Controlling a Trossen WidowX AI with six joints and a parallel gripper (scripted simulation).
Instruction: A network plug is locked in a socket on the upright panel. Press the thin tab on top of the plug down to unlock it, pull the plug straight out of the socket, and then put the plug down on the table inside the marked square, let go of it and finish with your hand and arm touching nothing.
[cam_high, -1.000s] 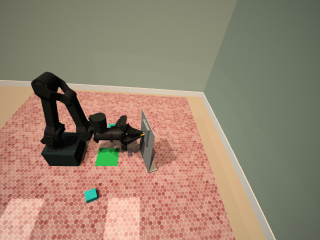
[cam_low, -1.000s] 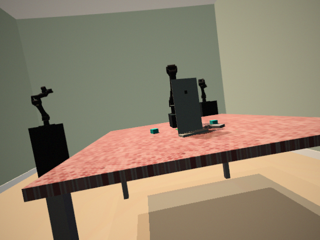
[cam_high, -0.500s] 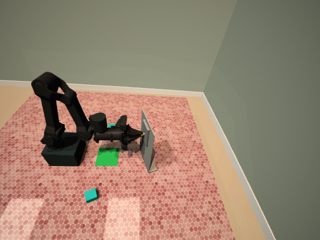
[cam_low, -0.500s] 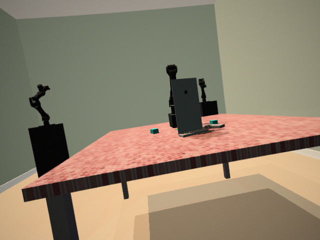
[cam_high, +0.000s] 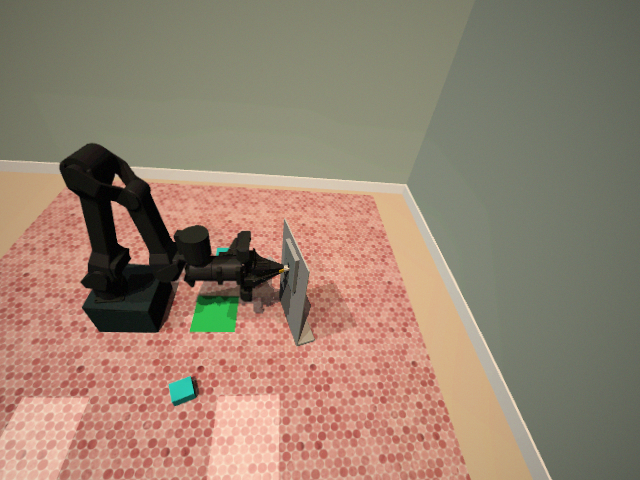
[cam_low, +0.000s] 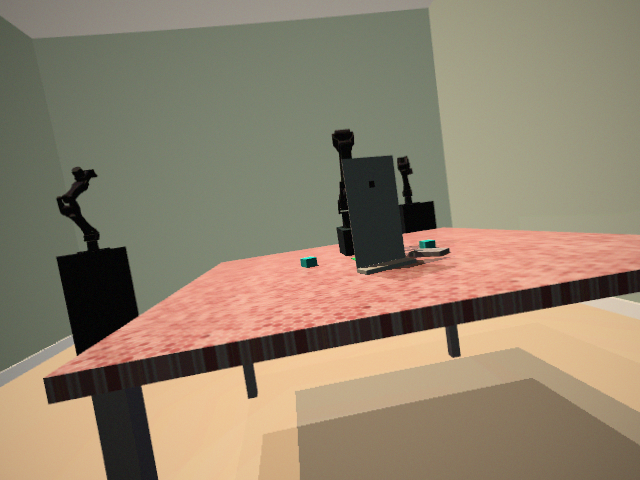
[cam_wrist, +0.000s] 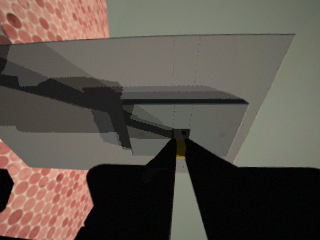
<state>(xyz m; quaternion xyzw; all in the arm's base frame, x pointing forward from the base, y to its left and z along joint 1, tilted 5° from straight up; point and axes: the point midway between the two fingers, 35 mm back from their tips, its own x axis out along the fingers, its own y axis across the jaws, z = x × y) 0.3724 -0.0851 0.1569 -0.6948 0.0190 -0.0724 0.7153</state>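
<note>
The green marked square is 180 mm behind my gripper tip, 60 mm to the left of it and 240 mm below it. From my gripper tip the other things lie so: grey plate 20 mm behind, 190 mm to the left, 230 mm below; then network plug 10 mm ahead; then grey upright panel 30 mm ahead, 90 mm below.
</note>
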